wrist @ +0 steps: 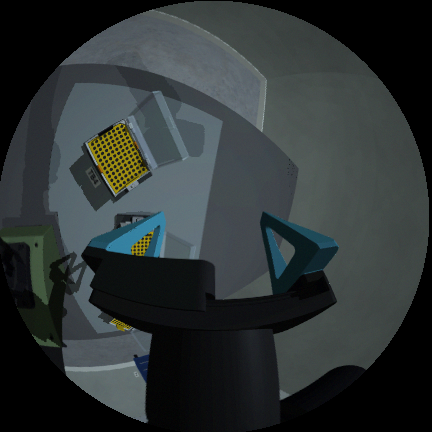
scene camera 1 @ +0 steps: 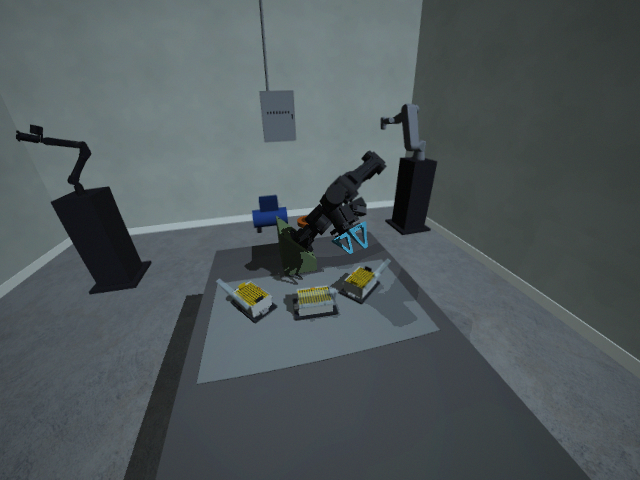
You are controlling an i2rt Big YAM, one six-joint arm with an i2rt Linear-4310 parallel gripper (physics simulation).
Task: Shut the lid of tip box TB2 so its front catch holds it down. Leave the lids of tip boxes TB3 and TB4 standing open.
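Observation:
Tip box TB4, labelled in the wrist view, has yellow tips and a clear lid standing open. The middle tip box also has its clear lid open; a finger partly covers this box in the wrist view. The left tip box has its clear lid open and is mostly hidden in the wrist view. Which of these two is TB2 cannot be read. My gripper is open and empty, above the table on TB4's side.
The boxes stand on a pale mat on the dark table. A green mount stands at the arm's base. A blue machine is behind the table. Two other arms stand on dark pedestals away from it.

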